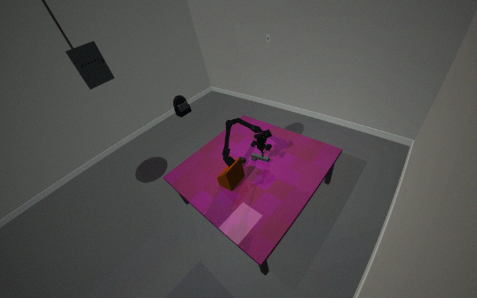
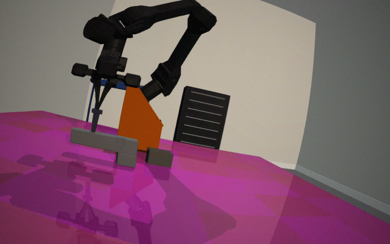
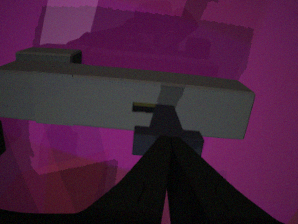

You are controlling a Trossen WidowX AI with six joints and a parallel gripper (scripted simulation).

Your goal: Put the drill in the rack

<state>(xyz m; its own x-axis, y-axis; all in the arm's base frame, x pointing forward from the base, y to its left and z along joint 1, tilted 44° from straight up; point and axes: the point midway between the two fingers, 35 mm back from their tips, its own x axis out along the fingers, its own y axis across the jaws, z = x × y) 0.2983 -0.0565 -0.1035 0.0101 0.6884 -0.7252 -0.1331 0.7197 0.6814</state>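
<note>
Now: the drill 70 mm below my gripper tip, 50 mm to the left of it and 10 mm behind it. Also, from my gripper tip: dark key: 30 mm below; rack: 190 mm to the left, 110 mm behind, 100 mm below; grey housing: 80 mm below, 30 mm to the left, 10 mm behind.
</note>
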